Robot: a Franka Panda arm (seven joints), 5 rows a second.
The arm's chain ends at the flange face. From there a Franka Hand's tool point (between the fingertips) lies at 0.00 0.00 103.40 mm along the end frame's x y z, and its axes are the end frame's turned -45 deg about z.
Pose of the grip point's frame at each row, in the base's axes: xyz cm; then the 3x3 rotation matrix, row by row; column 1 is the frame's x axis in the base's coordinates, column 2 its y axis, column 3 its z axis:
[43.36, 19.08, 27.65], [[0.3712, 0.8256, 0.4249], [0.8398, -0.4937, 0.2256], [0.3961, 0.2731, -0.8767]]
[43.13, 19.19, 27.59], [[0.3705, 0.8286, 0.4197], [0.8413, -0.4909, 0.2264], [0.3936, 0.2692, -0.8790]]
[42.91, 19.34, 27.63], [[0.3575, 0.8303, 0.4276], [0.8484, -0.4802, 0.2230], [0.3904, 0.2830, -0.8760]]
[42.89, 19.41, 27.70], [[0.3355, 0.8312, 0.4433], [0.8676, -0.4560, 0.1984], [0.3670, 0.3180, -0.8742]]
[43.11, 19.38, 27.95], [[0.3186, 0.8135, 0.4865], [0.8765, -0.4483, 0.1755], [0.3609, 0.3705, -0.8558]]
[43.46, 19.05, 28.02], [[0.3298, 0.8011, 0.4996], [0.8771, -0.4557, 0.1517], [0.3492, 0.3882, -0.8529]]
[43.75, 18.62, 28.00], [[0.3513, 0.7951, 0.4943], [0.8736, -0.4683, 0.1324], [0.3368, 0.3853, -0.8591]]
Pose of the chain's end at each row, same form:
[38.97, 16.75, 36.72], [[0.8463, 0.3213, 0.4249], [0.2447, -0.9429, 0.2256], [0.4732, -0.0870, -0.8767]]
[38.79, 16.85, 36.68], [[0.8479, 0.3239, 0.4197], [0.2478, -0.9420, 0.2264], [0.4687, -0.0880, -0.8790]]
[38.49, 17.03, 36.69], [[0.8399, 0.3343, 0.4276], [0.2604, -0.9395, 0.2230], [0.4762, -0.0759, -0.8760]]
[38.31, 17.36, 36.74], [[0.8250, 0.3505, 0.4433], [0.2910, -0.9359, 0.1984], [0.4844, -0.0346, -0.8742]]
[38.08, 17.57, 36.80], [[0.8005, 0.3499, 0.4865], [0.3028, -0.9368, 0.1755], [0.5172, 0.0068, -0.8558]]
[38.29, 17.48, 36.84], [[0.7997, 0.3333, 0.4996], [0.2980, -0.9424, 0.1517], [0.5214, 0.0276, -0.8529]]
[38.64, 17.25, 36.88], [[0.8106, 0.3138, 0.4943], [0.2866, -0.9489, 0.1324], [0.5106, 0.0343, -0.8591]]

